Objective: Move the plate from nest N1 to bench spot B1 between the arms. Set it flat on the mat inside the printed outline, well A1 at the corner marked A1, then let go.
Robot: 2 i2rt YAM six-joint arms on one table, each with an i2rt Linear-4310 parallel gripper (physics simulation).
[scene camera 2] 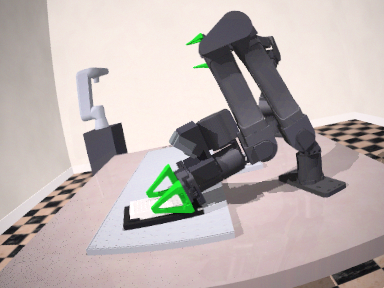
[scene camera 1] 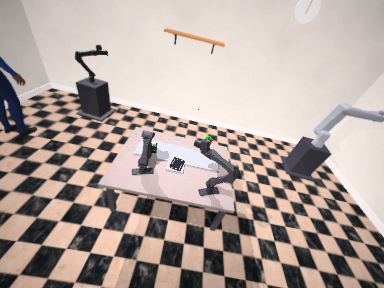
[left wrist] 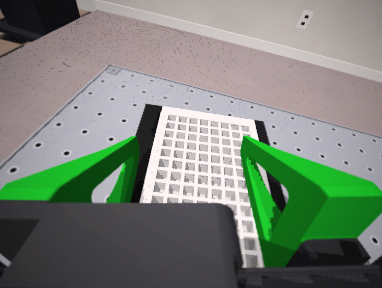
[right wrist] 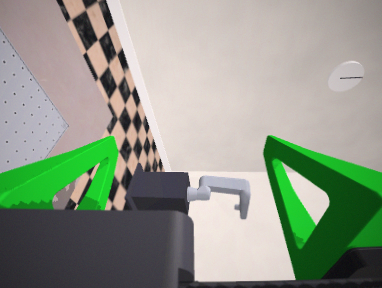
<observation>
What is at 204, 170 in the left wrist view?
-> A white well plate.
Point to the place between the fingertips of my left gripper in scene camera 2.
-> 149, 202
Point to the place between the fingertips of my left gripper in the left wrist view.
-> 190, 143
</observation>
